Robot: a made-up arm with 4 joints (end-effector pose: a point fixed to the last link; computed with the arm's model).
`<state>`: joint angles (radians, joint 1 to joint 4).
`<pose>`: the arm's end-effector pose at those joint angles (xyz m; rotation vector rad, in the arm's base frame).
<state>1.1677 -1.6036 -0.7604 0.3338</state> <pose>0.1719 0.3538 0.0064 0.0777 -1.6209 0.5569</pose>
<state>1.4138 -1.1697 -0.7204 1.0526</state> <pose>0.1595 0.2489 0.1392 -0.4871 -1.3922 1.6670</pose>
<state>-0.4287 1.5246 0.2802 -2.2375</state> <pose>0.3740 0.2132 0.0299 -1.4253 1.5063 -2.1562</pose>
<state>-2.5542 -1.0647 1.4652 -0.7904</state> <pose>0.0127 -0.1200 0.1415 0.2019 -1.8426 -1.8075</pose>
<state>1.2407 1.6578 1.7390 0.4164</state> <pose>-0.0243 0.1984 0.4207 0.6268 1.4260 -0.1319</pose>
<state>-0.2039 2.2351 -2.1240 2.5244</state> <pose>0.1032 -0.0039 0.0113 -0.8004 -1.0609 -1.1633</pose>
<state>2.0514 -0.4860 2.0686 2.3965</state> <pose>-0.3608 0.4540 0.2166 -1.9660 0.6491 -0.6588</pose>
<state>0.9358 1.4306 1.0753 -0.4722</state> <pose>0.0535 0.3458 0.4338 -0.1553 1.5091 -0.3951</pose>
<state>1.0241 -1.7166 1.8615 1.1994</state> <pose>0.1646 0.5164 0.2114 -1.2379 1.2722 -1.5871</pose>
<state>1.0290 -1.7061 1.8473 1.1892</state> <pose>0.1646 0.5168 0.2064 -1.2538 1.2744 -1.6042</pose>
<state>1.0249 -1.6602 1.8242 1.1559</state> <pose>0.1702 0.5137 0.1866 -1.3175 1.2724 -1.6661</pose>
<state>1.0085 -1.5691 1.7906 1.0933</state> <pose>0.1809 0.5024 0.1488 -1.4449 1.2598 -1.7834</pose>
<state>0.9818 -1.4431 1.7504 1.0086</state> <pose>0.1905 0.4778 0.0997 -1.6272 1.2290 -1.9380</pose>
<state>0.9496 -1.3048 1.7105 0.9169</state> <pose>0.1933 0.4410 0.0523 -1.8372 1.1772 -2.0962</pose>
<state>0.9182 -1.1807 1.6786 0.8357</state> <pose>0.1888 0.4015 0.0176 1.9439 -1.0626 2.1236</pose>
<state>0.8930 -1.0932 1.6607 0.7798</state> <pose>0.1822 0.3711 -0.0014 1.9182 -0.9287 2.0229</pose>
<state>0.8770 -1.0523 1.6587 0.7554</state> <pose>0.1791 0.3563 -0.0084 1.9092 -0.8709 1.9731</pose>
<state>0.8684 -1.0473 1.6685 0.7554</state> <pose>0.1803 0.3543 -0.0086 1.9145 -0.8684 1.9653</pose>
